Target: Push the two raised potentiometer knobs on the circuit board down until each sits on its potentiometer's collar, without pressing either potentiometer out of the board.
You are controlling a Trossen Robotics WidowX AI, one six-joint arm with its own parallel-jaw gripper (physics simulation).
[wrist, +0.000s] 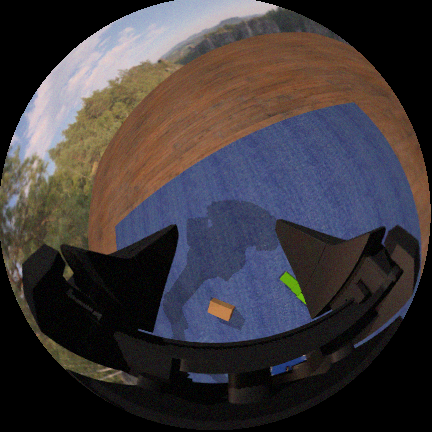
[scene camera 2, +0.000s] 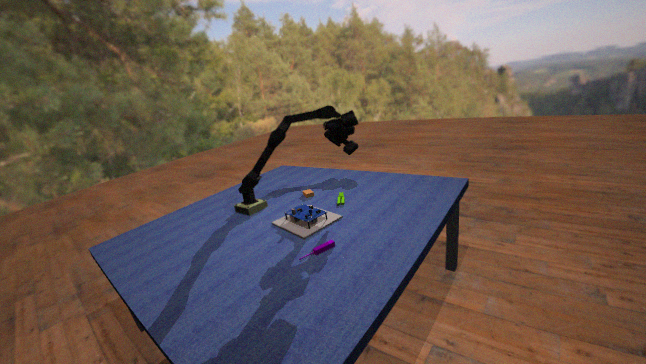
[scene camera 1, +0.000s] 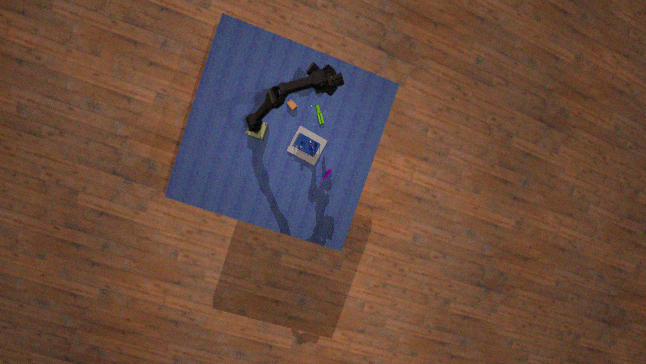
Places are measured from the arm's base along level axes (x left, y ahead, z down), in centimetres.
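Pixels of known places: gripper, fingertip midpoint: (wrist: 227, 227) (scene camera 2: 344, 150); arm's base, origin of the base link: (scene camera 2: 249, 202) (scene camera 1: 255, 127).
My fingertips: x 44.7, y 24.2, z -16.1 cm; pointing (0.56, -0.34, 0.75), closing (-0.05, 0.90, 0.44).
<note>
Ahead of a thing's pixels: the offset from my fingertips to its middle. "spot": to the spot under its first point. Level surfaces: height alone.
The blue circuit board @[dz +15.6 cm] (scene camera 1: 306, 144) (scene camera 2: 306, 213) stands on thin legs over a light grey base plate @[spot: dx -44.6, dy +19.7, dz +18.7 cm] (scene camera 1: 312, 160) (scene camera 2: 301, 231). Small dark parts stand up on the board, but they are too small to tell which are the two potentiometer knobs or how high they sit. Part of the board @[spot: dx -36.6, dy +8.0, dz +15.5 cm] (wrist: 289, 365) shows past the gripper body at the bottom of the wrist view. My gripper (scene camera 1: 340, 79) (scene camera 2: 350, 148) (wrist: 227, 227) is open and empty, its fingers wide apart. It hangs high above the table, away from the board, beyond the green tool.
An orange block @[dx -18.6, dy -11.2, dz +18.5 cm] (scene camera 1: 292, 104) (scene camera 2: 308, 193) (wrist: 221, 309) and a green tool @[dx -14.4, dy +8.3, dz +18.9 cm] (scene camera 1: 320, 115) (scene camera 2: 341, 199) (wrist: 291, 285) lie on the blue table @[dz +19.5 cm] (scene camera 1: 215, 150) (scene camera 2: 200, 240) (wrist: 320, 165). A purple screwdriver @[dx -50.1, dy +33.4, dz +18.6 cm] (scene camera 1: 327, 174) (scene camera 2: 323, 247) lies on the board's other side.
</note>
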